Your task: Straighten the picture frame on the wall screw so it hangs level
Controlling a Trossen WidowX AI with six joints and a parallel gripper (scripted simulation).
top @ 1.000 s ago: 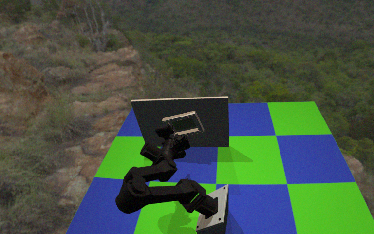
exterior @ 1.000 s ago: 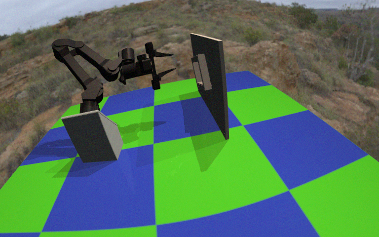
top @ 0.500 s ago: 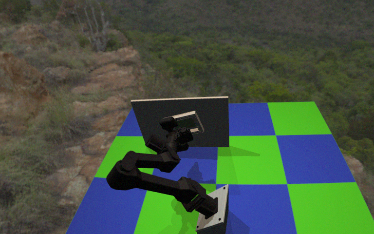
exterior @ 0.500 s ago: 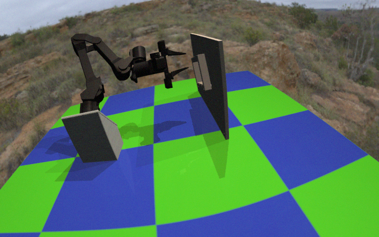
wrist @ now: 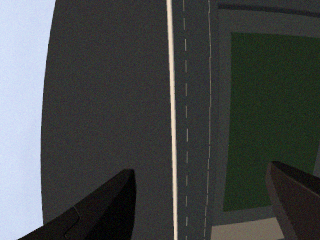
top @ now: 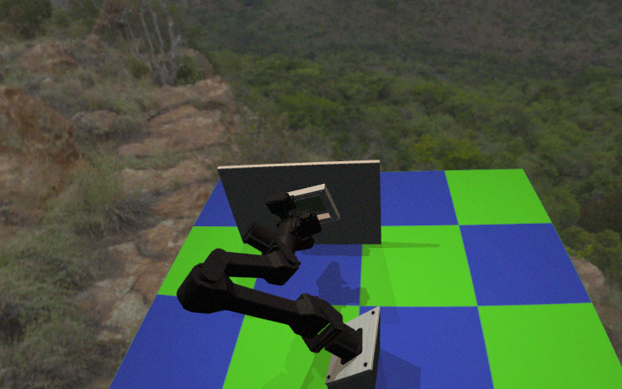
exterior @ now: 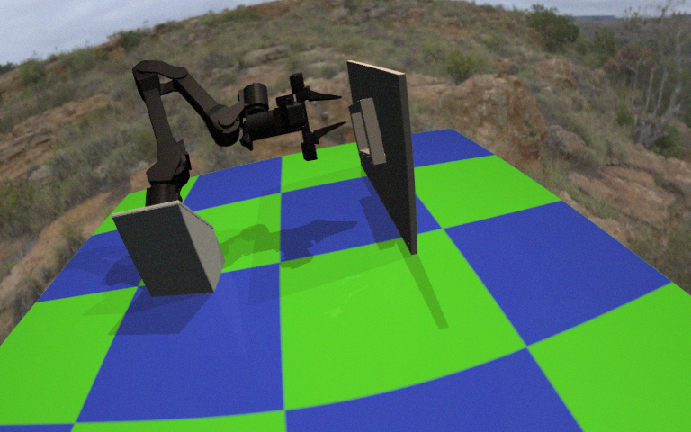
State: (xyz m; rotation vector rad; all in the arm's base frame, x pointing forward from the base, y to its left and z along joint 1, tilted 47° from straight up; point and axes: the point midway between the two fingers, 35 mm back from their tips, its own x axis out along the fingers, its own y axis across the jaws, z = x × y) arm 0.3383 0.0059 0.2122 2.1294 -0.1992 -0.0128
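My gripper tip is now 50 mm short of the picture frame, 10 mm to the left of it and 50 mm above it. Round my gripper tip: wall panel (60 mm ahead, 70 mm below).
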